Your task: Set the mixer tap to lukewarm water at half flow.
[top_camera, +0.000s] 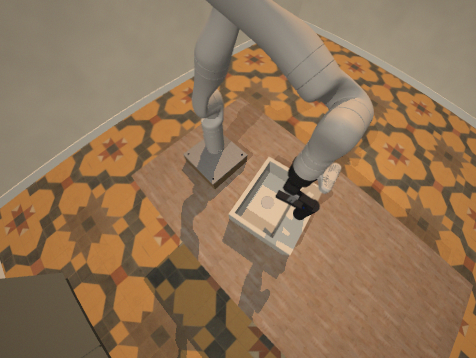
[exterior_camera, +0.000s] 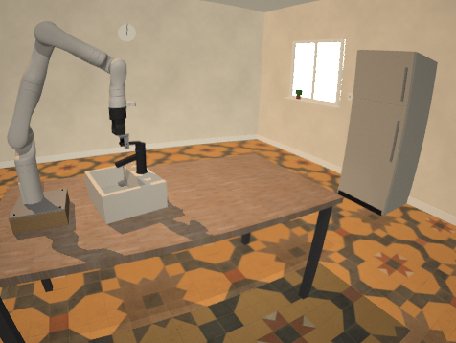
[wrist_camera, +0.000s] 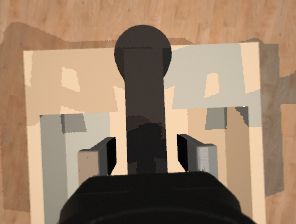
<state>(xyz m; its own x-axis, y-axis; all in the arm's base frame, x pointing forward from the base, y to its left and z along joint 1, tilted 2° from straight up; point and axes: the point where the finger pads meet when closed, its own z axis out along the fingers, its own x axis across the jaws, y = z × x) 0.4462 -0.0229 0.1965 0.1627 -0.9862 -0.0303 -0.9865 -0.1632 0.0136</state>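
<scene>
My hand is 30 mm short of the black lever. Also, from my hand: sink basin (40 mm behind, 10 mm to the right, 240 mm below); black mixer tap (50 mm ahead, 10 mm to the left, 50 mm below).
</scene>
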